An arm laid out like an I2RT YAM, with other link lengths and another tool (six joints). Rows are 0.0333 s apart.
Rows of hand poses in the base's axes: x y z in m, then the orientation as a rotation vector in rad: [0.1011, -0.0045, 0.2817, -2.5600, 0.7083, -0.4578]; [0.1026, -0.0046, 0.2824, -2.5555, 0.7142, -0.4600]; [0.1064, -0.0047, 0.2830, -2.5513, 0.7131, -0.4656]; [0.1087, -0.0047, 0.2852, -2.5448, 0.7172, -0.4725]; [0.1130, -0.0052, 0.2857, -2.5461, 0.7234, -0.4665]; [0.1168, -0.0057, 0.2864, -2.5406, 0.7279, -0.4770]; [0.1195, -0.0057, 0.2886, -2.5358, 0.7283, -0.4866]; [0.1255, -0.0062, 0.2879, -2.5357, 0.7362, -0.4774]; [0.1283, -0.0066, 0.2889, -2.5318, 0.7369, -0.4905]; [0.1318, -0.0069, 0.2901, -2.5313, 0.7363, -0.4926]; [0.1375, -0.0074, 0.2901, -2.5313, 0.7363, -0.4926]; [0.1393, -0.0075, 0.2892, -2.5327, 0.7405, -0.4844]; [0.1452, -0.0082, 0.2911, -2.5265, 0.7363, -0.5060]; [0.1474, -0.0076, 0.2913, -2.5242, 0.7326, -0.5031]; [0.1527, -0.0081, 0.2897, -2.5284, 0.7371, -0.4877]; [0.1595, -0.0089, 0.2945, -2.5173, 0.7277, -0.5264]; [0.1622, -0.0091, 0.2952, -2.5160, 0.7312, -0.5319]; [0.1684, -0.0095, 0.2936, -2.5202, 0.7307, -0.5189]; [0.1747, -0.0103, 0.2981, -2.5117, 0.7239, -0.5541]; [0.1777, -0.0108, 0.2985, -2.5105, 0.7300, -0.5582]
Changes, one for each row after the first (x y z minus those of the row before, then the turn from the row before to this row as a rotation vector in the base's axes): [0.0015, -0.0001, 0.0007, 0.0029, -0.0016, -0.0048]; [0.0038, -0.0001, 0.0006, 0.0021, -0.0052, -0.0005]; [0.0023, 0.0000, 0.0022, 0.0033, -0.0056, -0.0045]; [0.0043, -0.0005, 0.0005, 0.0002, 0.0056, -0.0032]; [0.0038, -0.0005, 0.0007, 0.0012, -0.0075, -0.0055]; [0.0027, 0.0000, 0.0022, 0.0011, -0.0076, -0.0024]; [0.0060, -0.0005, -0.0007, 0.0025, 0.0075, -0.0038]; [0.0028, -0.0004, 0.0010, -0.0009, -0.0094, -0.0032]; [0.0035, -0.0003, 0.0012, -0.0002, -0.0016, 0.0000]; [0.0057, -0.0005, 0.0000, 0.0000, 0.0000, 0.0000]; [0.0018, -0.0001, -0.0009, 0.0011, 0.0066, -0.0013]; [0.0059, -0.0007, 0.0019, -0.0014, -0.0166, -0.0015]; [0.0022, 0.0006, 0.0002, 0.0034, 0.0002, 0.0031]; [0.0053, -0.0005, -0.0016, 0.0010, 0.0121, 0.0000]; [0.0068, -0.0008, 0.0048, -0.0024, -0.0302, -0.0015]; [0.0027, -0.0002, 0.0007, -0.0010, -0.0031, -0.0036]; [0.0062, -0.0004, -0.0016, 0.0007, 0.0095, 0.0031]; [0.0063, -0.0008, 0.0045, -0.0041, -0.0264, -0.0026]; [0.0030, -0.0005, 0.0004, -0.0008, -0.0016, -0.0052]
